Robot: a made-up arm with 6 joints.
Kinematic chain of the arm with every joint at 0, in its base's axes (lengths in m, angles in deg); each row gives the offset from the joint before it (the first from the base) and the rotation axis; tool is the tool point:
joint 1: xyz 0 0 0.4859 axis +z
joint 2: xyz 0.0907 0 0 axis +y
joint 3: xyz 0 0 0.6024 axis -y
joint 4: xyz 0 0 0.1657 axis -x
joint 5: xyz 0.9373 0 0 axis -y
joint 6: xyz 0.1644 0 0 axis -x
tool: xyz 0 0 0
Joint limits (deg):
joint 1: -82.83..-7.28
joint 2: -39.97..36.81
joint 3: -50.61..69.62
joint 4: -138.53..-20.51
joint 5: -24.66..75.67
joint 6: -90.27..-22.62
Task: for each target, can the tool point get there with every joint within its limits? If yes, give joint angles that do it. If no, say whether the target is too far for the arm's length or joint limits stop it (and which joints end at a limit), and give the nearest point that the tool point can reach.
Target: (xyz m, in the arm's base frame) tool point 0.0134 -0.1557 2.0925
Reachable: yes | joints -19.07 -12.64 59.30 -70.47 67.18 -49.86
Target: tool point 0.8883 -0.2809 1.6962
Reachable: yes | joints -15.96 -8.47 15.27 -48.85 12.06 -77.06
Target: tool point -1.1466 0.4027 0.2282
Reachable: no: joint limits stop it (at a limit: joint 1, joint 2, joint 3, joint 5) | nearest point -0.0386 -0.5528 -0.0066 | short by 1.482 m
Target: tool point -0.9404 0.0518 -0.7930
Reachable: no: joint limits stop it (at a limit: joint 1, joint 2, joint 3) | nearest point -0.0301 -0.5766 -0.0522 | short by 1.331 m
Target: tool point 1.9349 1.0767 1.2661
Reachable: no: too far | nearest point 1.5211 -0.1252 1.2083 | short by 1.272 m
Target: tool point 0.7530 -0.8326 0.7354
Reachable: yes | joints -45.08 -1.72 -31.07 -53.20 24.56 -61.04
